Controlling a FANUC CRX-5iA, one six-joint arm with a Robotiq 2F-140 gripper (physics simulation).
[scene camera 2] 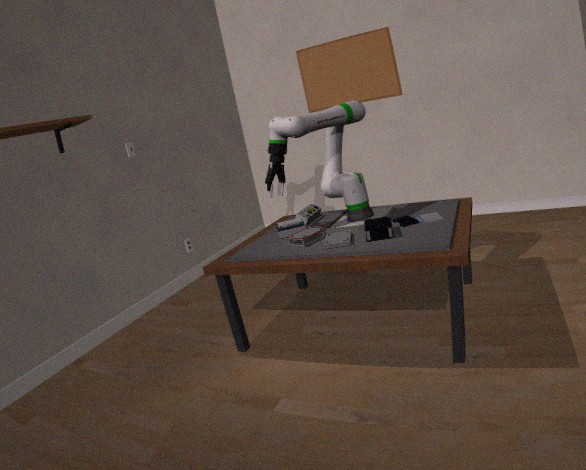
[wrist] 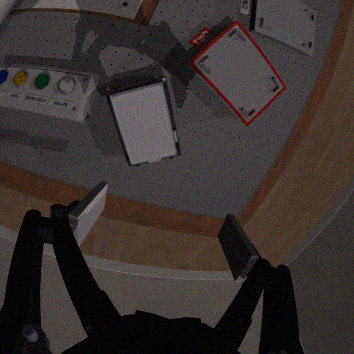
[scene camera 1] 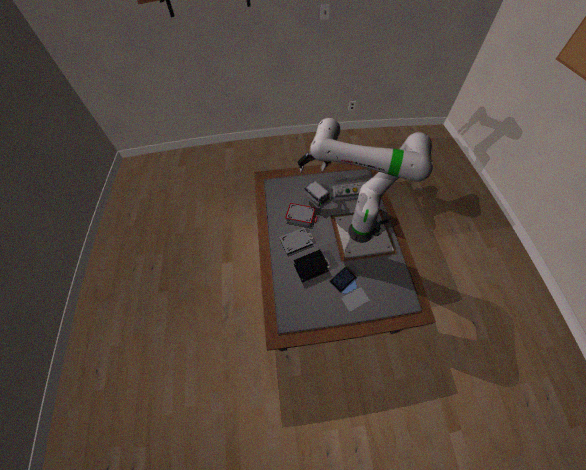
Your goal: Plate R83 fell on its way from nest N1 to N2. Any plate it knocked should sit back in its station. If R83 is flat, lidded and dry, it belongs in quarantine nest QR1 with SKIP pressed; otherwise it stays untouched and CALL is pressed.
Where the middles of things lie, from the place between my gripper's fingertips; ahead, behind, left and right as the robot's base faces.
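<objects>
There is the grey N2 station (wrist: 295,31), and it sits far to the left of my hand, a good way ahead of it and a good way below it.
</objects>
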